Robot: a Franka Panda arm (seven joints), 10 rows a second.
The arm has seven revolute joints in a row. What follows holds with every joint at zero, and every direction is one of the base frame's. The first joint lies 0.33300 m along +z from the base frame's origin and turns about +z. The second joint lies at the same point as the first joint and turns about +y. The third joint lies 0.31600 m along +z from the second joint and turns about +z. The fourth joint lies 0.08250 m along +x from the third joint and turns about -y. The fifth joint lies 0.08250 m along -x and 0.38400 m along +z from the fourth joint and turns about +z. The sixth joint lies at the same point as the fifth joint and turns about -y. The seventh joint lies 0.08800 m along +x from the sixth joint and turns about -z. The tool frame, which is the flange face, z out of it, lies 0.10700 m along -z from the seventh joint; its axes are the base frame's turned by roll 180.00, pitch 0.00 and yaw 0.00 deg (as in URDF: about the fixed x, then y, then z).
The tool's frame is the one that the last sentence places.
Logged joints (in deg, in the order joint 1, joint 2, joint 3, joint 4, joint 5, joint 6, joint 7), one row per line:
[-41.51 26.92 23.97 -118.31 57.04 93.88 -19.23]
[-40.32 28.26 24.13 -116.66 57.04 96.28 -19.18]
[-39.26 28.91 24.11 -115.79 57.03 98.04 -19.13]
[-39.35 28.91 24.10 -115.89 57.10 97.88 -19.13]
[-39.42 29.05 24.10 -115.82 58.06 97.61 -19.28]
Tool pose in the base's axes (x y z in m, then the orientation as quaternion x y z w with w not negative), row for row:
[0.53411 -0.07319 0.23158 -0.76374 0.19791 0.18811 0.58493]
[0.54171 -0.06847 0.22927 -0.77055 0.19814 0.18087 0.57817]
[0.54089 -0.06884 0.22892 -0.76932 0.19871 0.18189 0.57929]
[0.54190 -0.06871 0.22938 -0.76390 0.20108 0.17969 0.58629]
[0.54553 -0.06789 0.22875 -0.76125 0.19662 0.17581 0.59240]
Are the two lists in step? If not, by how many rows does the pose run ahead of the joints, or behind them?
The pose runs 1 row ahead of the joints: the pose in row i belongs to the joints in row i + 1.
